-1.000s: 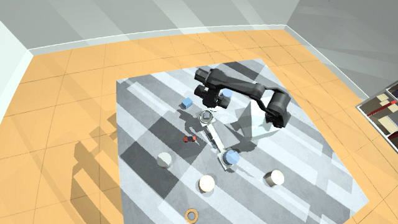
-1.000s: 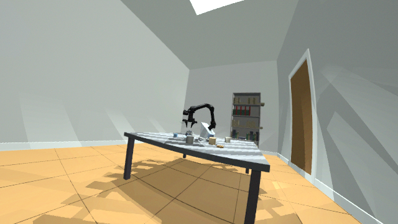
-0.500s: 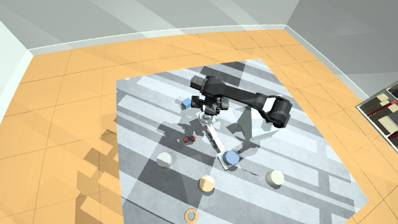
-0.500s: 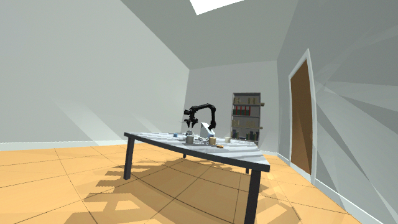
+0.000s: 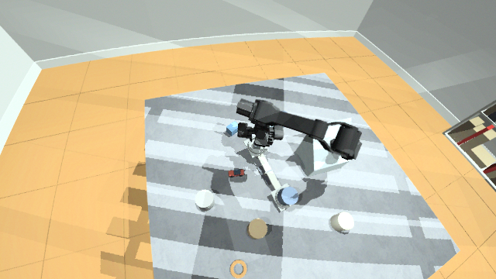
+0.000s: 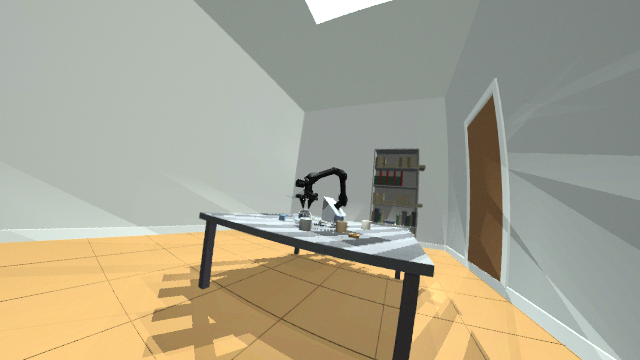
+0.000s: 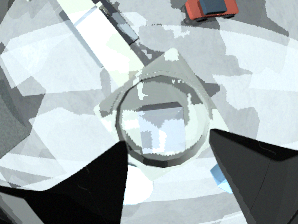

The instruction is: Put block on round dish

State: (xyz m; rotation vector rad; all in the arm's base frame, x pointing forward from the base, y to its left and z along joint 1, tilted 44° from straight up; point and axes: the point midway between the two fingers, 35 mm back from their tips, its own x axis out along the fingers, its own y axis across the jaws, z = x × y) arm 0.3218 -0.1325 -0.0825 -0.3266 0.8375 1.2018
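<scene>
The white round dish is 12 cm behind my gripper tip, 11 cm below it and 10 cm to the right of it. The rest, counted from my gripper tip: red toy car: 12 cm ahead, 10 cm below, 7 cm to the left; then blue cube: 17 cm to the right, 9 cm below, 5 cm ahead.
</scene>
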